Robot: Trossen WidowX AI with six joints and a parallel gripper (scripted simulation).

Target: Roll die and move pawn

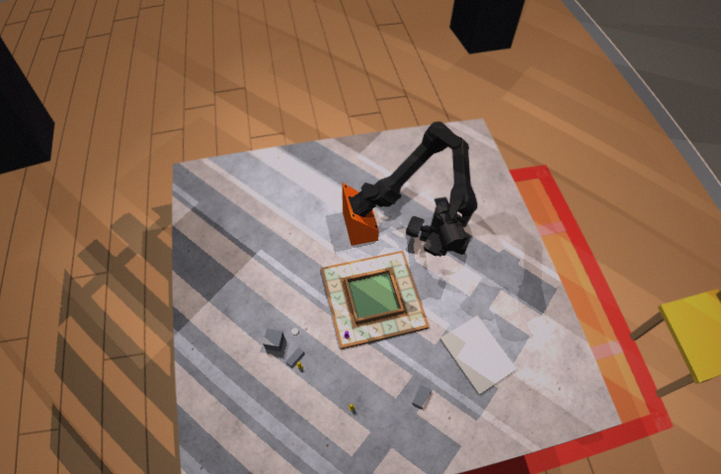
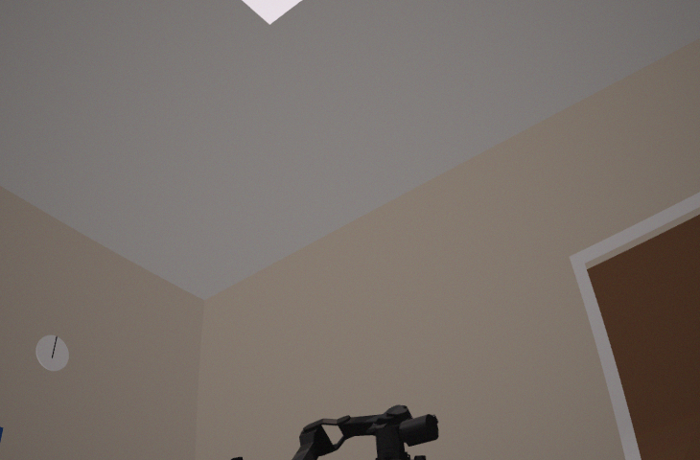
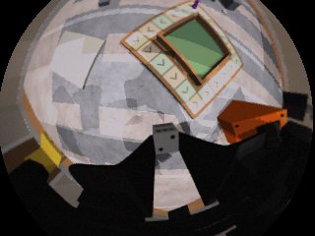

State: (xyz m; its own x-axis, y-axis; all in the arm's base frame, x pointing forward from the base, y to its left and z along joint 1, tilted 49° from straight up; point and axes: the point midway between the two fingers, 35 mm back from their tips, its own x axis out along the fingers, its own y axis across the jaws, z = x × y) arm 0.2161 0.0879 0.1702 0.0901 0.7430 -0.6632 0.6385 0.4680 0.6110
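The purple pawn lies 15 cm ahead of my gripper tip, 33 cm to the right of it and 10 cm below it. Round my gripper tip: white die: right at my gripper tip; green dice tray: 5 cm ahead, 21 cm to the right, 12 cm below; pale sheet: 33 cm ahead, 4 cm to the left, 12 cm below.
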